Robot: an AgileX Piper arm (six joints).
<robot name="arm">
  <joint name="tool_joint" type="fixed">
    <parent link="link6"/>
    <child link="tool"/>
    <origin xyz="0 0 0"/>
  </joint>
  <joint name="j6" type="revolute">
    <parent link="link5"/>
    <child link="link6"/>
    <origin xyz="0 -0.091 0" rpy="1.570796 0 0"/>
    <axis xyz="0 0 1"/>
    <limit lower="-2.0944" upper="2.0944"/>
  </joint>
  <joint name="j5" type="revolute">
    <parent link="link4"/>
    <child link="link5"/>
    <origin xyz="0 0 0" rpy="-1.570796 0 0"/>
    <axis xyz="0 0 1"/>
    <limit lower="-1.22" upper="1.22"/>
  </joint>
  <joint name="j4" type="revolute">
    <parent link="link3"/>
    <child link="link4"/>
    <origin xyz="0.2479 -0.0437 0" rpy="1.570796 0 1.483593"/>
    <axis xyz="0 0 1"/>
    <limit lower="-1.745" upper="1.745"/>
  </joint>
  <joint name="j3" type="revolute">
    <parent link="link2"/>
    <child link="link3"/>
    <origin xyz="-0.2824 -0.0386 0"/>
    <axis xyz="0 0 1"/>
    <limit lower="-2.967" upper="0"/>
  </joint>
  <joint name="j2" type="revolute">
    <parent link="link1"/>
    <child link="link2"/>
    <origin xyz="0 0 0" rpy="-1.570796 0 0"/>
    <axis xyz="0 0 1"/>
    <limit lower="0" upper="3.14"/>
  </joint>
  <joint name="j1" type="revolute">
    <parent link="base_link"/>
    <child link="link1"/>
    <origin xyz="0 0 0.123"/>
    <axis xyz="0 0 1"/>
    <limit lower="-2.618" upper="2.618"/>
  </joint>
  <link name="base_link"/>
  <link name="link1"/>
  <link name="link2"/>
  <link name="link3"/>
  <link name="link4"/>
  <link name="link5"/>
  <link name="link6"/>
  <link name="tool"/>
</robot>
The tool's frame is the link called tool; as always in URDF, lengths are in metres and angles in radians.
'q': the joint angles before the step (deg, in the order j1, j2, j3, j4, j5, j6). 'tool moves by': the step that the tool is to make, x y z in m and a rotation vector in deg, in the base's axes. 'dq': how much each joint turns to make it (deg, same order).
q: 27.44 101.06 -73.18 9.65 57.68 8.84
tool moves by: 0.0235 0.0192 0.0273 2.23 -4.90 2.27
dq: 0.95 3.04 -10.28 -0.25 2.03 -0.95
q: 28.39 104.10 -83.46 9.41 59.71 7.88
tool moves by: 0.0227 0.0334 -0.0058 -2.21 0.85 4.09
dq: 2.83 8.47 -11.63 -1.70 5.07 -0.12
